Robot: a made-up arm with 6 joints. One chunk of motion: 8 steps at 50 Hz.
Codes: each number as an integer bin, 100 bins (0 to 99) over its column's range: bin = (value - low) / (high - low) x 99, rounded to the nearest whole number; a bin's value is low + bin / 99 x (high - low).
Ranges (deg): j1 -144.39..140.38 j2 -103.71..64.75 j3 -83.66..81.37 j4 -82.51..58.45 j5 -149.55..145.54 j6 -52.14..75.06
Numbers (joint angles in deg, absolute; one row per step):
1: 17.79 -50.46 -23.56 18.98 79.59 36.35
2: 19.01 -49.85 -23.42 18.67 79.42 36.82
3: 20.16 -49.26 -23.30 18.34 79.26 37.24
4: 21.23 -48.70 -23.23 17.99 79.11 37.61
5: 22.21 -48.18 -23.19 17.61 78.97 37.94
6: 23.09 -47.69 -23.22 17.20 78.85 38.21
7: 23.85 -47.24 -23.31 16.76 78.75 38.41
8: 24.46 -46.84 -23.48 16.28 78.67 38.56
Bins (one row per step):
1: 56 31 36 71 77 69
2: 57 32 36 71 77 69
3: 57 32 36 71 77 70
4: 58 32 36 71 77 70
5: 58 33 36 70 77 70
6: 58 33 36 70 77 70
7: 58 33 36 70 77 70
8: 59 33 36 69 77 71

